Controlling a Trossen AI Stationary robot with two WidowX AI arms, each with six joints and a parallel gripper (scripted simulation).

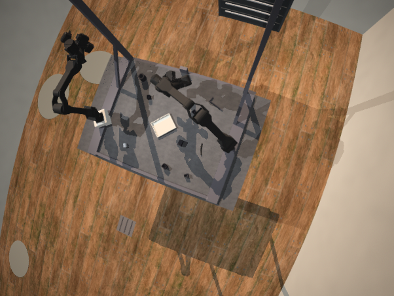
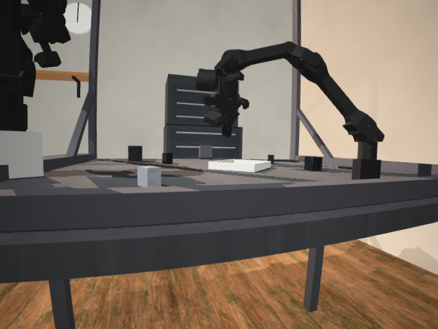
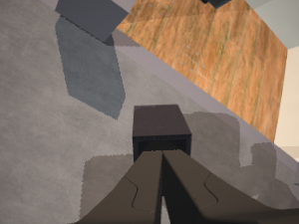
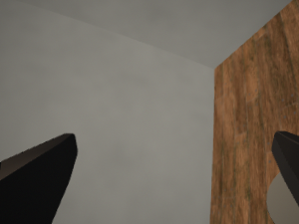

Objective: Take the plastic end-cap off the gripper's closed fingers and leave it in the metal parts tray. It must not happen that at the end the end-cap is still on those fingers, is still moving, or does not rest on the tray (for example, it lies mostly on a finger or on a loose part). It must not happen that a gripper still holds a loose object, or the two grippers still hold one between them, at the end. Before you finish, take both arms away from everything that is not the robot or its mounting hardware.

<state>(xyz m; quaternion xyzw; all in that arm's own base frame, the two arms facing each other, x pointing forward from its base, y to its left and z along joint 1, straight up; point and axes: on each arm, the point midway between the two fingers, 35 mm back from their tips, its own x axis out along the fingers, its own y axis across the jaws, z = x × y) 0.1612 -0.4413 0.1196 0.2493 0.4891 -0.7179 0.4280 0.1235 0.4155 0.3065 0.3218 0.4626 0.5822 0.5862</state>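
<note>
Right now my left hand is 2 cm past the black plastic end-cap, 1 cm to the right of it and 3 cm above it. From my left hand the other things lie so: pale metal parts tray: 26 cm ahead, 9 cm to the right, 13 cm below.
</note>
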